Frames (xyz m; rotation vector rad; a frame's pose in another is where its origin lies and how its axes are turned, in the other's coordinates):
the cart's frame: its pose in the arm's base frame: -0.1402 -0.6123 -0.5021 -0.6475 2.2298 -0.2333
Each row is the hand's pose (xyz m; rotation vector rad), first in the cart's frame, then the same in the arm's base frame.
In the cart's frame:
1: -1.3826 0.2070 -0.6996 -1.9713 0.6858 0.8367
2: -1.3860 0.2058 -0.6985 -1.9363 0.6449 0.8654
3: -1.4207 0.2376 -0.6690 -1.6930 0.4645 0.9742
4: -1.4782 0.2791 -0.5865 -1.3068 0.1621 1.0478
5: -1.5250 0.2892 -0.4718 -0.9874 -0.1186 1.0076
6: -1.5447 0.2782 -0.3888 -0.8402 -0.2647 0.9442
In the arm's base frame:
1: 0.0412 0.2567 0.7847 0.2756 -1.7649 -1.9588
2: 0.0444 0.2575 0.7866 0.2494 -1.8117 -1.9816
3: 0.0736 0.3038 0.7775 0.1152 -2.1184 -2.0250
4: 0.1511 0.3724 0.7439 0.0500 2.3301 1.8145
5: 0.2582 0.4098 0.6930 0.0793 2.1680 1.4108
6: 0.3346 0.4139 0.6538 0.0452 2.0633 1.2228

